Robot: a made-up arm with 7 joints. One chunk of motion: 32 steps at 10 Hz.
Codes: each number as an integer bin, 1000 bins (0 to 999) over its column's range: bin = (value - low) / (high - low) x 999, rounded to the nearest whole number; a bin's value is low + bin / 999 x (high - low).
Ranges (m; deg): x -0.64..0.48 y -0.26..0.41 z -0.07..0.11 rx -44..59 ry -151..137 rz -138..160
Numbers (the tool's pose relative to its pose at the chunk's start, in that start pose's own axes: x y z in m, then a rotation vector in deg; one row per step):
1: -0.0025 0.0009 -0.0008 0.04 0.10 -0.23
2: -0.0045 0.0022 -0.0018 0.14 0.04 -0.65
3: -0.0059 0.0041 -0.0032 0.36 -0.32 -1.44
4: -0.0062 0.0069 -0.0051 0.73 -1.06 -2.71
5: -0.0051 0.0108 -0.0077 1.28 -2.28 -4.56
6: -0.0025 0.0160 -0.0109 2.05 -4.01 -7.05
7: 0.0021 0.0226 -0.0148 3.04 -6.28 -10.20
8: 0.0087 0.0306 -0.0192 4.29 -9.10 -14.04
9: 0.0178 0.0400 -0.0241 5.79 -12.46 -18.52
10: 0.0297 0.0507 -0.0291 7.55 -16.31 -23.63
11: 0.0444 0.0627 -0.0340 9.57 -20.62 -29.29
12: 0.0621 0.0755 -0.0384 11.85 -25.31 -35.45
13: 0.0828 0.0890 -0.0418 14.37 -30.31 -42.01
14: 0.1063 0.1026 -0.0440 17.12 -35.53 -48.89
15: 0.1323 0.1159 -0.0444 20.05 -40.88 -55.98
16: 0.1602 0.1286 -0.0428 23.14 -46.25 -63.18
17: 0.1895 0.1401 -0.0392 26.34 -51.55 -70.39
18: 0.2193 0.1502 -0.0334 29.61 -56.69 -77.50
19: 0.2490 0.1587 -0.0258 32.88 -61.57 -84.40
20: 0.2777 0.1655 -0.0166 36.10 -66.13 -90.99
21: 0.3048 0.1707 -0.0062 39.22 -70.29 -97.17
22: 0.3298 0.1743 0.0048 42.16 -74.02 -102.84
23: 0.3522 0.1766 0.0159 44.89 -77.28 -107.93
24: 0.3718 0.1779 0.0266 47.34 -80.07 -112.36
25: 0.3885 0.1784 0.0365 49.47 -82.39 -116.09
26: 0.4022 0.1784 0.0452 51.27 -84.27 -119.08
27: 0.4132 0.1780 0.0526 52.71 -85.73 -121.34
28: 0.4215 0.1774 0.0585 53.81 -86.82 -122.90
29: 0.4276 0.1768 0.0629 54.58 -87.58 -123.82
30: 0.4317 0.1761 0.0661 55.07 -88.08 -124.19
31: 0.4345 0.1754 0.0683 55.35 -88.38 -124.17
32: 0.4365 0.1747 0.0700 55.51 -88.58 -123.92
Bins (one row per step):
1: 569 389 384 427 524 462
2: 567 391 379 428 524 460
3: 566 394 371 430 523 458
4: 565 398 360 434 520 454
5: 566 404 346 439 516 447
6: 569 412 328 447 510 439
7: 573 421 306 456 502 428
8: 579 433 282 468 492 416
9: 587 447 255 483 481 401
10: 597 463 227 500 467 383
11: 610 481 200 520 452 364
12: 626 500 175 542 436 344
13: 645 520 157 566 419 322
14: 666 541 144 593 401 299
15: 689 560 142 621 382 275
16: 714 579 151 651 363 251
17: 740 597 171 682 345 227
18: 766 612 203 714 327 203
19: 793 624 245 746 310 180
20: 819 634 296 777 294 158
21: 843 642 354 807 280 137
22: 865 648 415 836 267 118
23: 885 651 477 862 256 101
24: 902 653 536 886 246 86
25: 917 654 591 907 238 73
26: 930 654 639 924 231 63
27: 939 653 680 938 226 56
28: 947 652 713 949 223 51
29: 952 651 738 956 220 48
30: 956 650 755 961 218 46
31: 958 649 768 964 217 46
32: 960 648 777 965 217 47

